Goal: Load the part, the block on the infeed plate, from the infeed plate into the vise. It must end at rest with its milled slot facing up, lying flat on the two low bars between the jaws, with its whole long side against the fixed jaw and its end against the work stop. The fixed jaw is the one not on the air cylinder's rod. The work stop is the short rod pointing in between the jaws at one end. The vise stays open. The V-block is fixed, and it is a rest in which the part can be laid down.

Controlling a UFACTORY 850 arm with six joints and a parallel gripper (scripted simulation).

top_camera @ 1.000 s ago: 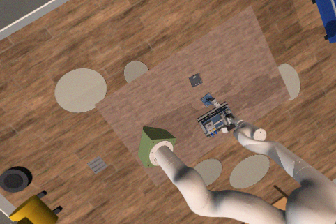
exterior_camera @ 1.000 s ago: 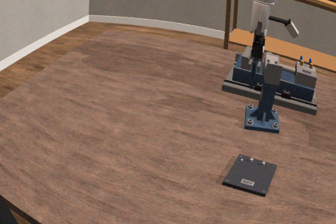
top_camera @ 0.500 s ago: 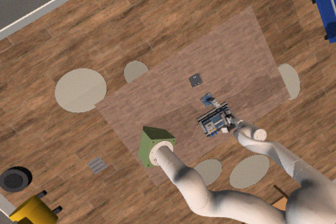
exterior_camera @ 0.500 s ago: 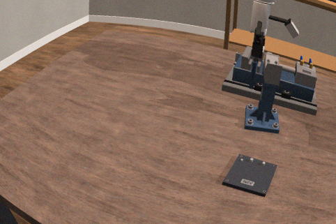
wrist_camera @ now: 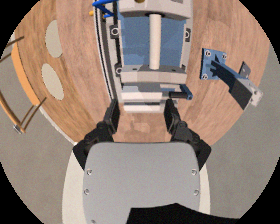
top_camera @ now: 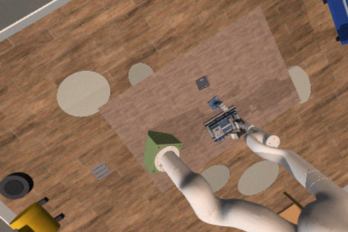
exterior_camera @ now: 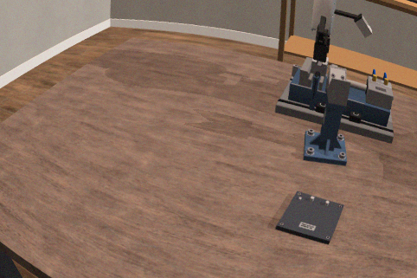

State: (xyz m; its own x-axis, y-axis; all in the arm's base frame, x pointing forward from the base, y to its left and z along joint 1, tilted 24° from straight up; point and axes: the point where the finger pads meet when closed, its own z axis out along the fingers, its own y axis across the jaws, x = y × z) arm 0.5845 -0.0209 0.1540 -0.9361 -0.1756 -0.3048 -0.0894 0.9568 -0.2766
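The part lies 3 cm below my hand. The rest, counted from my hand: air cylinder (17 cm behind, 5 cm below).
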